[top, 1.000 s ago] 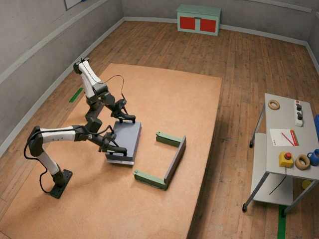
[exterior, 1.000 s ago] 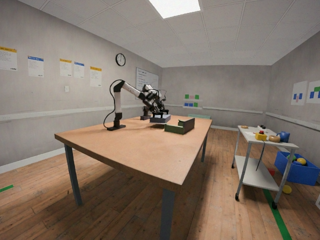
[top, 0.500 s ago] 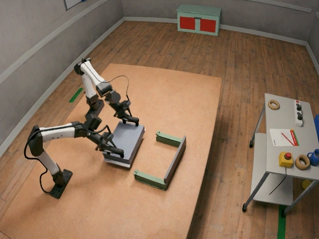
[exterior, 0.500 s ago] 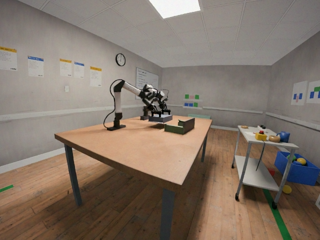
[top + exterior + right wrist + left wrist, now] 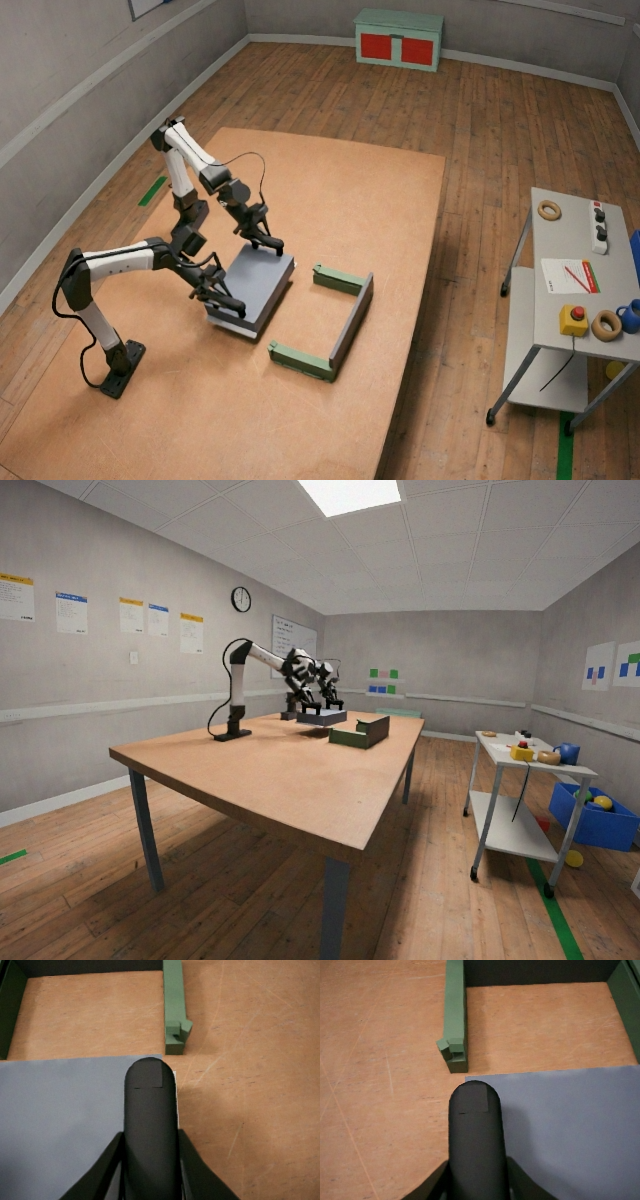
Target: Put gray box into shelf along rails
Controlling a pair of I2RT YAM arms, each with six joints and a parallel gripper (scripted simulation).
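The gray box lies 30 mm behind my left hand, 120 mm to the right of it and 50 mm below it.
Right now the gray box is 12 cm to the left of my right hand, 5 cm below it and 2 cm ahead of it.
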